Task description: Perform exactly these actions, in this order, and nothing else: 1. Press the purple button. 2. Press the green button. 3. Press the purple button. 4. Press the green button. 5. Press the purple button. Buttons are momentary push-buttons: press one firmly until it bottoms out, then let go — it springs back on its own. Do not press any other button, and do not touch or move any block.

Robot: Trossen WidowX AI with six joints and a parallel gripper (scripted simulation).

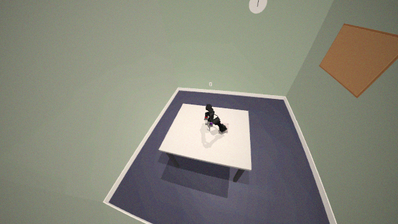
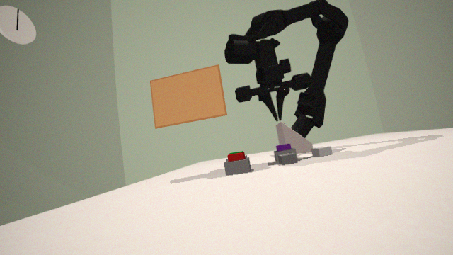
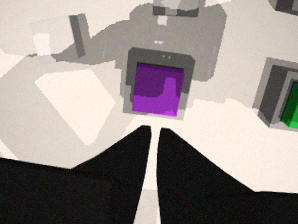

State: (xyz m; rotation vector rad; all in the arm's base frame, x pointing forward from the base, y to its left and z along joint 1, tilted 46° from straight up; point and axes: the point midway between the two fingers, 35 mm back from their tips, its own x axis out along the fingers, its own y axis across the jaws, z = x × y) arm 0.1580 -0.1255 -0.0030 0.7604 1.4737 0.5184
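The green button lies 12 cm to the right of my gripper tip, 7 cm below it and 1 cm behind it. From my gripper tip the other things lie so: purple button 7 cm below; then red button 12 cm to the right, 8 cm ahead, 7 cm below.
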